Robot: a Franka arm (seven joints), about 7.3 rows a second.
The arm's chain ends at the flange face. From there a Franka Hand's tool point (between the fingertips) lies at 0.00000 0.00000 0.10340 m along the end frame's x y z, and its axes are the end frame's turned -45 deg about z.
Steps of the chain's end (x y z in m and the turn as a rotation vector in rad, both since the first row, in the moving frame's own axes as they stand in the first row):
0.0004 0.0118 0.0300 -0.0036 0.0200 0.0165
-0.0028 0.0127 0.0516 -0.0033 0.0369 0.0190
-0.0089 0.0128 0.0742 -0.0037 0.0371 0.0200
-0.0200 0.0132 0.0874 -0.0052 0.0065 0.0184
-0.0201 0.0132 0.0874 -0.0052 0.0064 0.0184
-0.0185 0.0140 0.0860 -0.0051 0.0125 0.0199
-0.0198 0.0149 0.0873 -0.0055 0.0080 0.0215
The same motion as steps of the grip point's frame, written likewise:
-0.0069 0.0104 0.0300 -0.0167 0.0116 0.0165
-0.0085 0.0100 0.0515 -0.0284 0.0238 0.0190
-0.0129 0.0058 0.0741 -0.0288 0.0236 0.0200
-0.0234 -0.0040 0.0874 -0.0083 0.0009 0.0184
-0.0235 -0.0040 0.0874 -0.0082 0.0008 0.0184
-0.0225 -0.0019 0.0860 -0.0124 0.0052 0.0199
-0.0244 -0.0025 0.0873 -0.0095 0.0018 0.0215

